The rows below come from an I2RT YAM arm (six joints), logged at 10 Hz.
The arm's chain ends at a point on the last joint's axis. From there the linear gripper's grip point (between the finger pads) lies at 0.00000 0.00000 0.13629 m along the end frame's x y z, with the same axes.
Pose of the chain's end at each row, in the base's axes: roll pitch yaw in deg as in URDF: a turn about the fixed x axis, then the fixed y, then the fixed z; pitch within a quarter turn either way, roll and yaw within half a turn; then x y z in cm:
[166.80 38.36 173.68 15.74 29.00 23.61]
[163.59 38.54 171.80 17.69 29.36 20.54]
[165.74 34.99 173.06 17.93 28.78 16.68]
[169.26 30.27 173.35 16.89 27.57 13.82]
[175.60 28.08 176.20 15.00 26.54 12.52]
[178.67 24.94 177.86 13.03 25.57 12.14]
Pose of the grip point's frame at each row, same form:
[166.80 38.36 173.68 24.27 31.19 13.21]
[163.59 38.54 171.80 26.30 32.01 10.31]
[165.74 34.99 173.06 25.85 31.20 5.86]
[169.26 30.27 173.35 23.89 29.31 2.26]
[175.60 28.08 176.20 21.45 27.16 0.53]
[178.67 24.94 177.86 18.78 25.67 -0.21]

